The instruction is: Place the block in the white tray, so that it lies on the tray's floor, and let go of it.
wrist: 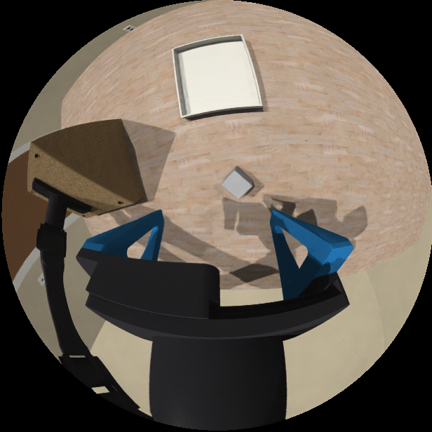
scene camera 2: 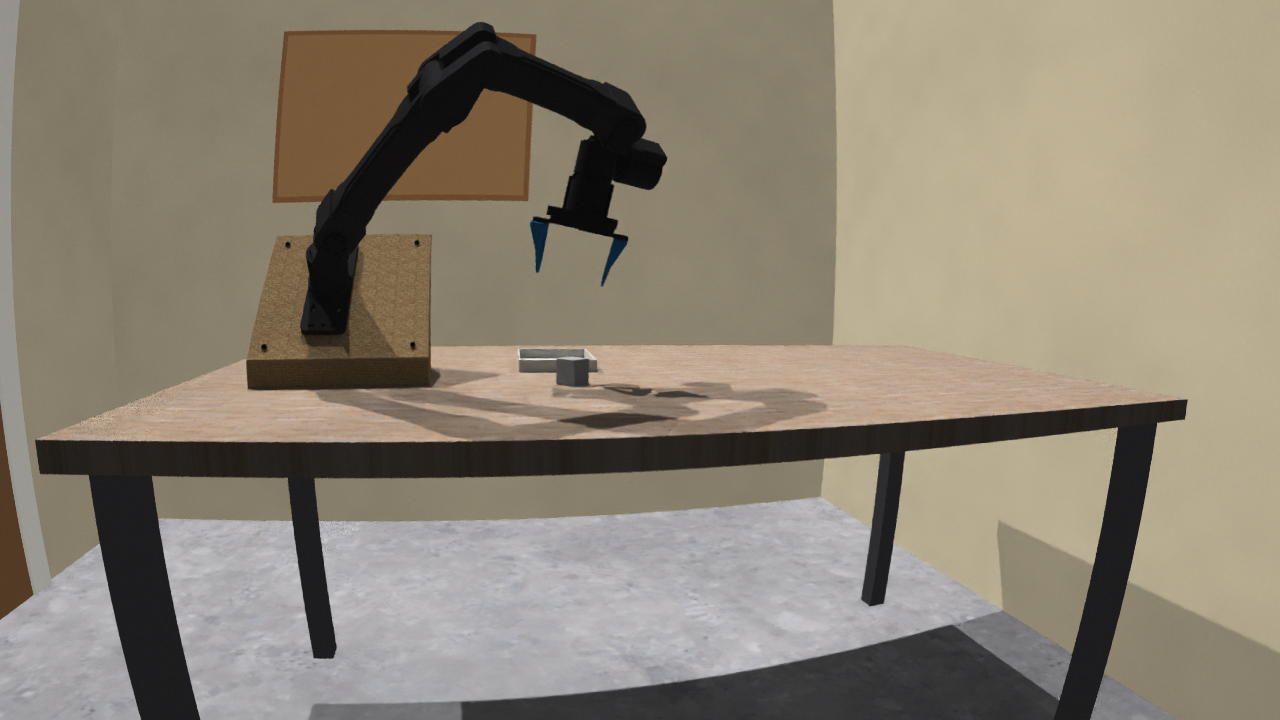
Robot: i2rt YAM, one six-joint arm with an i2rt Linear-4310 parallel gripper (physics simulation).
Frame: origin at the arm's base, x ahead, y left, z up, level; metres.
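Where they show: gripper, fingertip midpoint: (scene camera 2: 569,278); arm's base, link origin: (scene camera 2: 331,287).
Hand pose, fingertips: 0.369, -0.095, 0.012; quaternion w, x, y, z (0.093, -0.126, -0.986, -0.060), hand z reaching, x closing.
Note:
Things, the pixels of their top centre, and the offset from my fingertips, as dx, dy, dz. Level surfaces: height alone.
- small grey block, top centre: (scene camera 2: 572,358) +0.004, -0.014, -0.116
- white tray, top centre: (scene camera 2: 554,354) +0.013, +0.195, -0.134
- wooden table, surface height: dz -0.154
A small grey block (scene camera 2: 571,371) (wrist: 237,183) stands on the table, apart from the tray. In the scene view it overlaps the front of the tray. The white tray (scene camera 2: 537,365) (wrist: 221,112) is a shallow rectangle with low walls; in the wrist view it lies beyond the block, near the top, and its floor shows bare. My gripper (scene camera 2: 570,278) (wrist: 216,215) is open, with its two blue fingers wide apart and nothing between them. It hangs high above the table, over the area of the block. In the wrist view the block shows ahead of the fingertips, nearer the right finger.
The wooden table (scene camera 2: 895,385) (wrist: 320,145) carries the arm's tilted brown base block (scene camera 2: 393,304) (wrist: 90,165) at the left. The arm's shadow falls on the table near the grey block. A brown board (scene camera 2: 358,116) hangs on the back wall.

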